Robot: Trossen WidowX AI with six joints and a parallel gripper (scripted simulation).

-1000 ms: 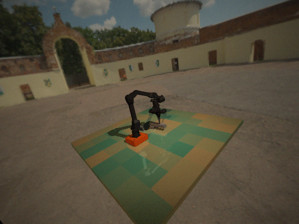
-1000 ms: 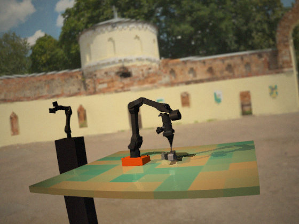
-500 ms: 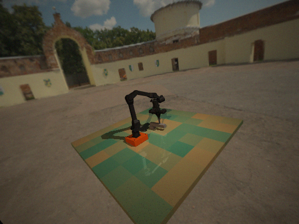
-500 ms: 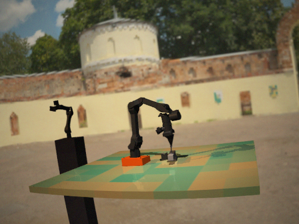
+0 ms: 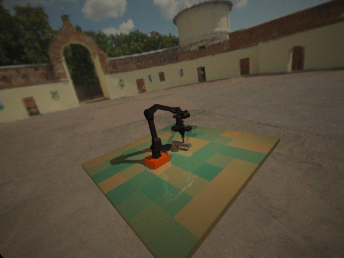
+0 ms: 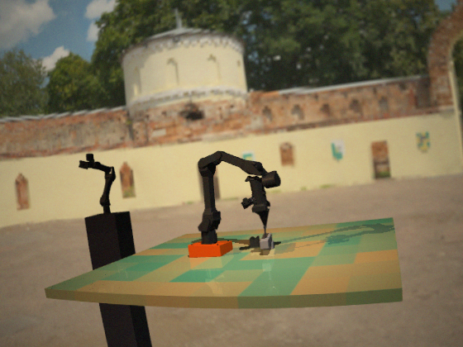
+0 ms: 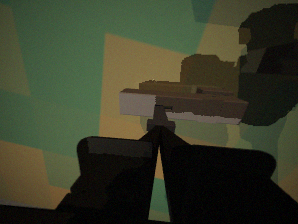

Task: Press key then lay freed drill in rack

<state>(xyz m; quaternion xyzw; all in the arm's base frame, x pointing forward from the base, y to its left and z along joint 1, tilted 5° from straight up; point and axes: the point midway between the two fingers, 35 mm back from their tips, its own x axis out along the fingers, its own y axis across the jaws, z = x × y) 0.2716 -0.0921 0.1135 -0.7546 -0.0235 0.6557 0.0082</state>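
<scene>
The key lies 3 cm below my gripper tip. Round my gripper tip: drill (1 cm behind, 6 cm to the left, 7 cm below); then drill rack (8 cm behind, 20 cm to the left, 10 cm below); then drill sleeve (1 cm behind, 4 cm to the left, 8 cm below).
</scene>
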